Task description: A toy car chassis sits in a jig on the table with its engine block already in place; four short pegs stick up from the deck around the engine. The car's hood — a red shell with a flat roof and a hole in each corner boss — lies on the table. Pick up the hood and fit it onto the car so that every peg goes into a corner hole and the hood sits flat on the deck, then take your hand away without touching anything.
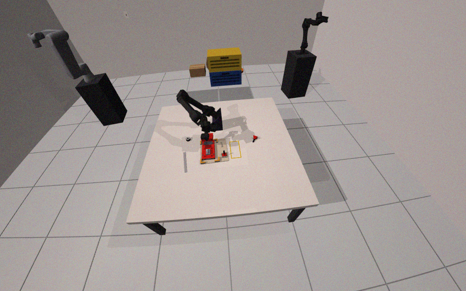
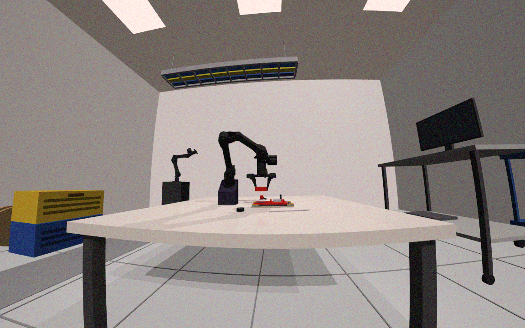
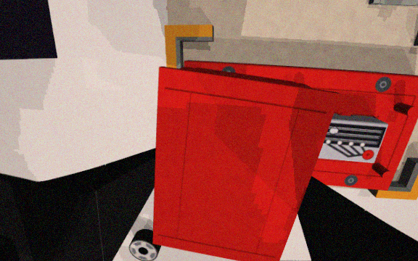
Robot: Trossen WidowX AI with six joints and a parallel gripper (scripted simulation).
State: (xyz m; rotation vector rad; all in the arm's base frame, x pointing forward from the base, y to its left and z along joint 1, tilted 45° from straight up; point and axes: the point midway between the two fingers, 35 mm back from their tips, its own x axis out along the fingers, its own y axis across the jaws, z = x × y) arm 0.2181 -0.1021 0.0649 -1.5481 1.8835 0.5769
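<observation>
The grey engine block is 100 mm ahead of my gripper tip, 80 mm below it and 10 mm to the right of it. Also, from my gripper tip: red hood: 10 mm above; small black wheel: 180 mm to the right, 120 mm behind, 100 mm below.
</observation>
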